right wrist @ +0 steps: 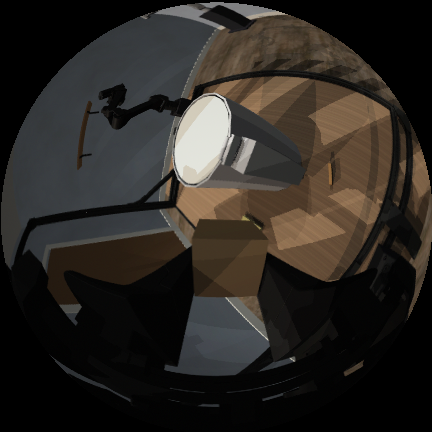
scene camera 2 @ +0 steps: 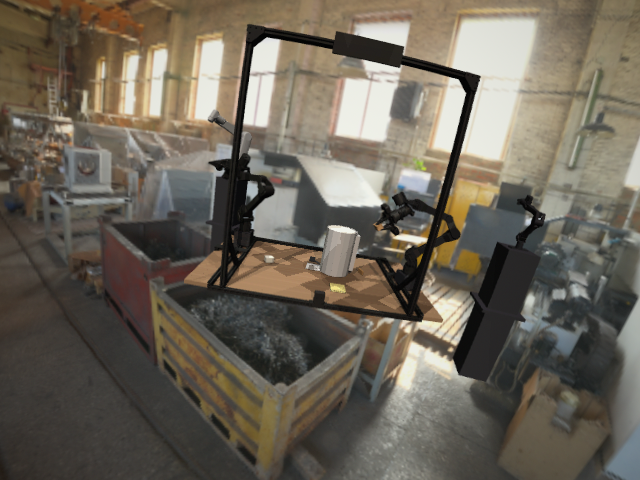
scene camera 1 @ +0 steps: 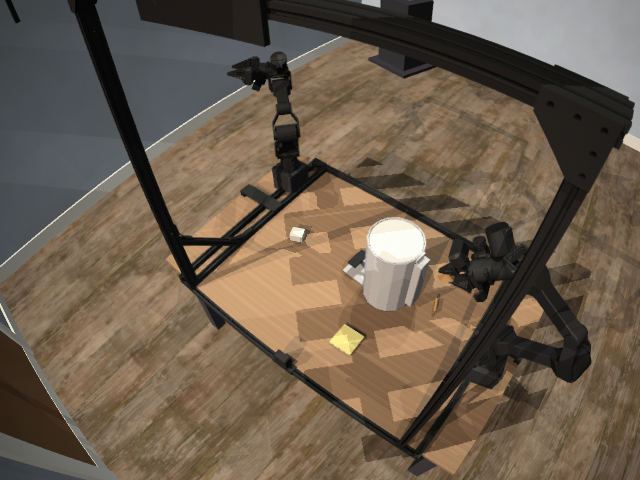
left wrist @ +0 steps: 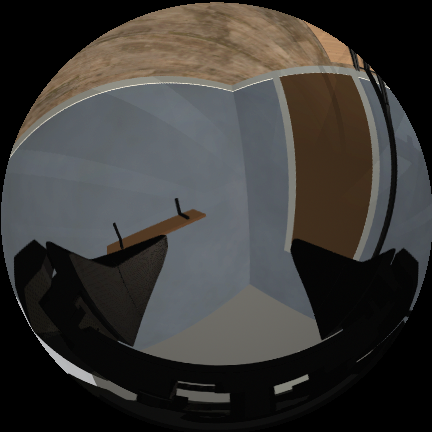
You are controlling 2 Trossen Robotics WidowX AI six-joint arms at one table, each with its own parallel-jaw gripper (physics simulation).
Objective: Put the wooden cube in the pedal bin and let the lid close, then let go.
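Seen in the pictures: left gripper, between the fingertips: point(scene camera 2: 211, 162) point(scene camera 1: 229, 70) point(left wrist: 232, 244); right gripper, between the fingertips: point(right wrist: 224, 251) point(scene camera 2: 376, 227) point(scene camera 1: 441, 274); left arm's base, origin of its link: point(right wrist: 175, 106) point(scene camera 2: 244, 230) point(scene camera 1: 289, 166); right arm's base, origin of its link: point(right wrist: 385, 283) point(scene camera 2: 408, 273) point(scene camera 1: 490, 359).
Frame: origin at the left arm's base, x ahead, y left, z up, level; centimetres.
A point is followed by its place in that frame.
The pedal bin point(scene camera 1: 390, 284) {z 5.2, x 62.1, y -23.0 cm} point(scene camera 2: 337, 255) {z 2.2, x 57.4, y -23.9 cm} point(right wrist: 265, 155) is a light grey cylinder standing upright on the table. Its pale round lid point(scene camera 1: 397, 240) {z 15.0, x 58.1, y -15.6 cm} point(right wrist: 202, 140) {z 15.0, x 60.6, y -15.9 cm} is closed. A dark pedal point(scene camera 1: 356, 258) {z -5.3, x 44.3, y -15.5 cm} is at its left side in scene camera 1. My right gripper point(scene camera 1: 444, 275) {z 20.9, x 75.4, y -21.8 cm} point(scene camera 2: 380, 226) {z 20.9, x 75.4, y -21.8 cm} point(right wrist: 224, 251) {z 20.9, x 75.4, y -21.8 cm} is shut on the brown wooden cube point(right wrist: 230, 265) {z 22.6, x 77.3, y -20.4 cm} and holds it up in the air, to the right of the bin in both scene views. My left gripper point(scene camera 1: 230, 73) {z 38.3, x -23.8, y -3.3 cm} point(left wrist: 232, 244) {z 38.3, x -23.8, y -3.3 cm} is open and empty, raised beyond the table's far left corner in scene camera 1.
A small white block point(scene camera 1: 297, 234) {z -7.6, x 21.0, y -18.8 cm} point(scene camera 2: 268, 258) {z -7.9, x 20.1, y -20.1 cm} lies left of the bin. A yellow square pad point(scene camera 1: 347, 339) {z -9.4, x 59.4, y -38.6 cm} point(scene camera 2: 337, 287) {z -9.4, x 59.0, y -39.2 cm} lies in front of it. A thin orange stick point(scene camera 1: 436, 304) {z -8.0, x 74.7, y -12.0 cm} point(right wrist: 330, 172) {z -8.0, x 74.5, y -11.9 cm} lies near the bin's right. A black frame point(scene camera 2: 461, 129) {z 72.6, x 91.6, y -56.1 cm} stands over the table.
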